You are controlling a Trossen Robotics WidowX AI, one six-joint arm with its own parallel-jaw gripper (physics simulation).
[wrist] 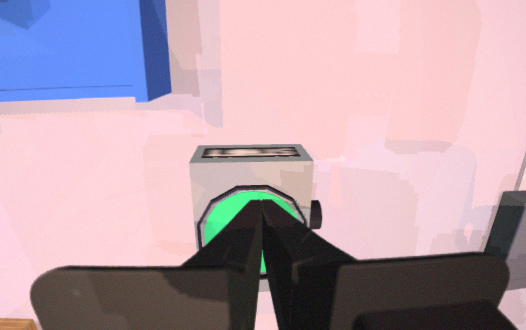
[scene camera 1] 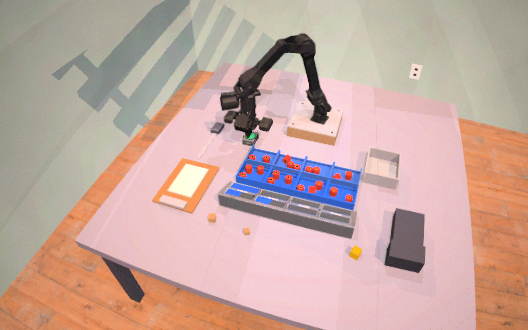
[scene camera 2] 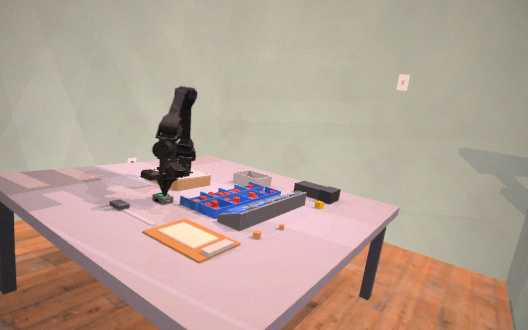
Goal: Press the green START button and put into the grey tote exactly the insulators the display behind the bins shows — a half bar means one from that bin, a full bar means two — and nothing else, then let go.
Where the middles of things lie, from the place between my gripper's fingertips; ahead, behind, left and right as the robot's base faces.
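Scene:
Counting from my hand, I find the grey tool (wrist: 499,241) 20 mm below, 60 mm ahead and 160 mm to the right. The white pad (scene camera 2: 184,233) is 20 mm below my hand too, 300 mm ahead of it and 80 mm to the right. As for the dark box (scene camera 1: 406,250), it is 190 mm ahead of my hand and 700 mm to the left, whereas the grey tote (scene camera 1: 382,168) is 90 mm behind my hand and 540 mm to the left. Going by their middles, of the things named here the grey tool is the nearest to my hand and the dark box is the farthest from it.

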